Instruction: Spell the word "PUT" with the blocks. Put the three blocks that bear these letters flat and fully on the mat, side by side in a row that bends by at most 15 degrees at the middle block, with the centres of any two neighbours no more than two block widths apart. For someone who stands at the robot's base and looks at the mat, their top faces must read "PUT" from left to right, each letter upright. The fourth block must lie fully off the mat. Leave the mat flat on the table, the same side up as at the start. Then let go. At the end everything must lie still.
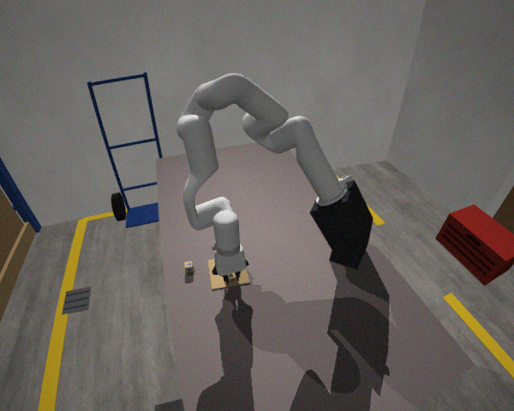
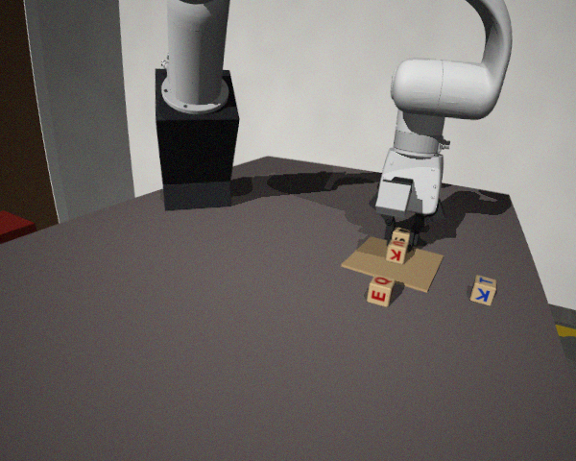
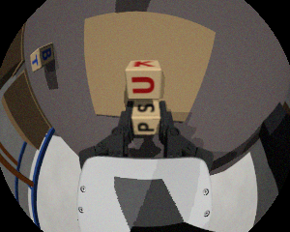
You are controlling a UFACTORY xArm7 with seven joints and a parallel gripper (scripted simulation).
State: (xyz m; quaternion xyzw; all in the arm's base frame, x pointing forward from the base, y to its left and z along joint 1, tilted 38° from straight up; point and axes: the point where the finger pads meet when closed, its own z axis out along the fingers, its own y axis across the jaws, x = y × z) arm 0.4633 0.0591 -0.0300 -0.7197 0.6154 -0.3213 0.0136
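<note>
Right now the tan mat is 50 mm to the right of my hand and 30 mm below it.
</note>
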